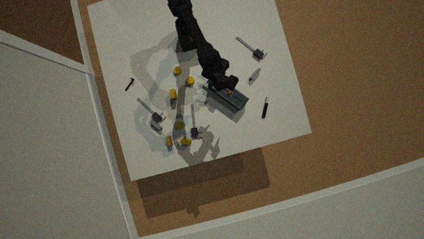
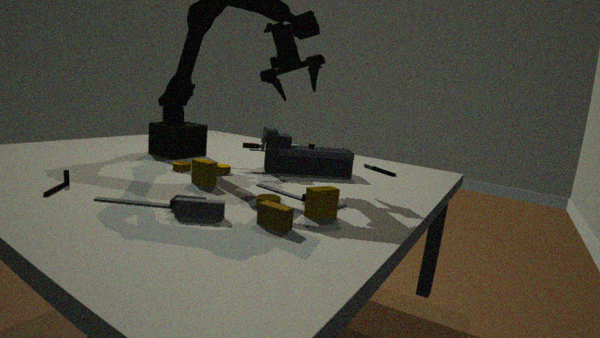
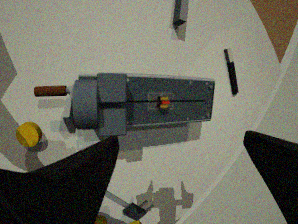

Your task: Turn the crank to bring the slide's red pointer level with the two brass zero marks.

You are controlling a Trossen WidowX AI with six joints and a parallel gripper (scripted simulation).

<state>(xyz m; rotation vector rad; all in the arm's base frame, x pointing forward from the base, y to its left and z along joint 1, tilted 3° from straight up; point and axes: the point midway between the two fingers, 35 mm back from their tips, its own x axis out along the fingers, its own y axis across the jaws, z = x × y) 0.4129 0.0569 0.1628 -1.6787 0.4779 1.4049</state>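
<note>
Now: gripper tip 40 mm short of the slide, 30 mm to the right of it and 150 mm above it. The rest, counted from my gripper tip: black l-shaped key 320 mm behind, 540 mm to the right, 220 mm below; then black bar 210 mm ahead, 230 mm to the left, 220 mm below; then brown crank handle 130 mm behind, 50 mm to the right, 160 mm below.
</note>
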